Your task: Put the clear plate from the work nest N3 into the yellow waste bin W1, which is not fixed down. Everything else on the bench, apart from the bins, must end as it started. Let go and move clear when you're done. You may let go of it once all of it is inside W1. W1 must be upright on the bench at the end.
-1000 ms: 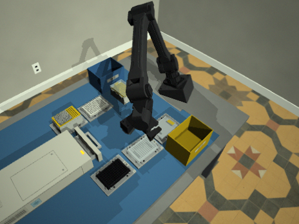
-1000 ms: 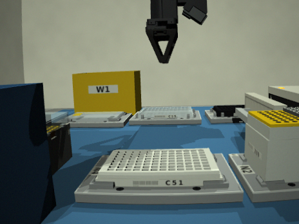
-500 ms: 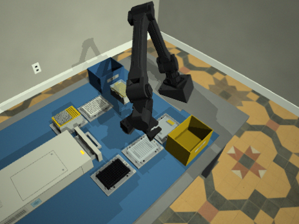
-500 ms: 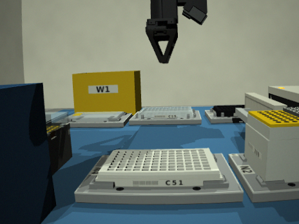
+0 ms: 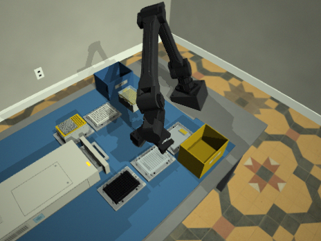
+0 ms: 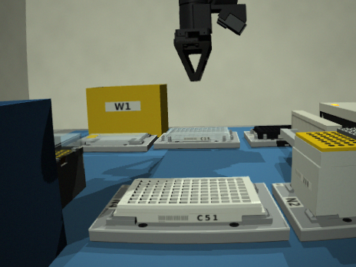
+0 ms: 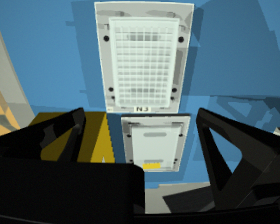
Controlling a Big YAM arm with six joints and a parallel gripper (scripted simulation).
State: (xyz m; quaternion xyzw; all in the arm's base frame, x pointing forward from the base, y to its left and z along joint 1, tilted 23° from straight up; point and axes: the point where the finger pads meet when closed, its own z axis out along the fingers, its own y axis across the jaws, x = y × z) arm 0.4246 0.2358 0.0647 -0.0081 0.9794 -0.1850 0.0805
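Now: hand 12 cm above the clear plate. From my hand the other things lie so: black plate: 18 cm ahead, 11 cm below; then nest N3: 13 cm below; then flat lid: 17 cm behind, 3 cm to the right, 12 cm below.
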